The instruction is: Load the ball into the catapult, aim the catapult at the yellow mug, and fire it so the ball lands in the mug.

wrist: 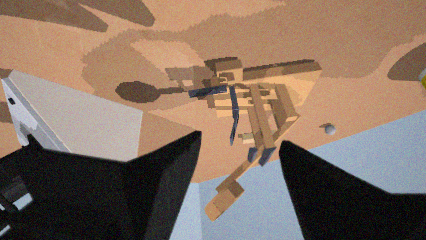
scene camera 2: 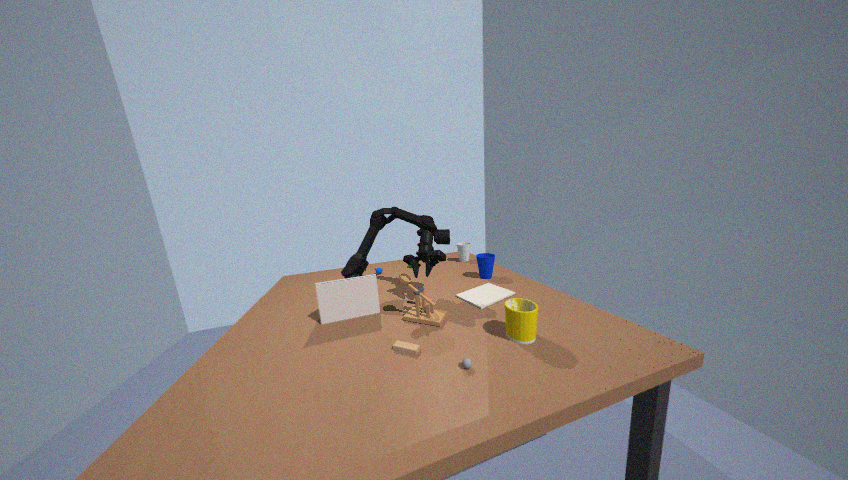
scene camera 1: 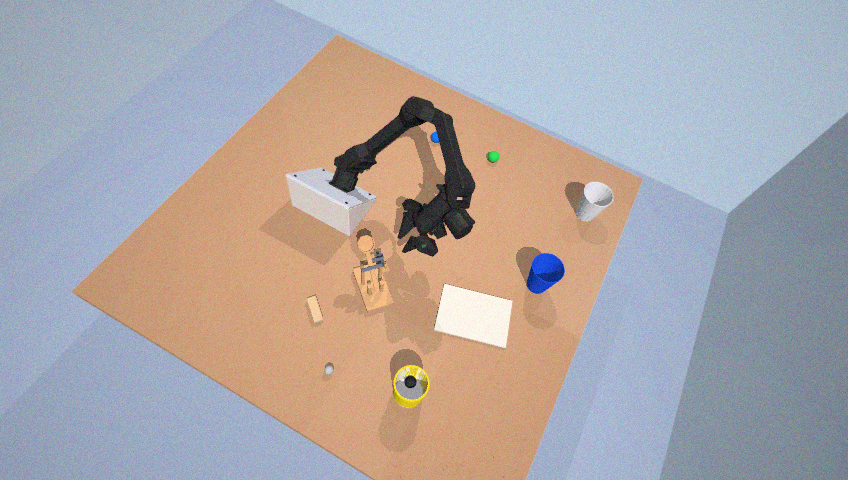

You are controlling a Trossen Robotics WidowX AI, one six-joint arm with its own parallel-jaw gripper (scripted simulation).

I see my gripper [scene camera 1: 400, 245], a yellow mug [scene camera 2: 520, 314], a white cup [scene camera 1: 596, 196], a blue cup [scene camera 1: 547, 269], a white sheet [scene camera 1: 464, 313] and a wooden catapult [scene camera 1: 372, 300].
The white sheet is seen too in scene camera 2 [scene camera 2: 482, 296]. The wooden catapult is seen too in the wrist view [wrist: 279, 89]. My gripper is seen too in the wrist view [wrist: 240, 142] and in scene camera 2 [scene camera 2: 421, 277]. The wrist view misses the white cup: it is out of frame. The wrist view misses the blue cup: it is out of frame.
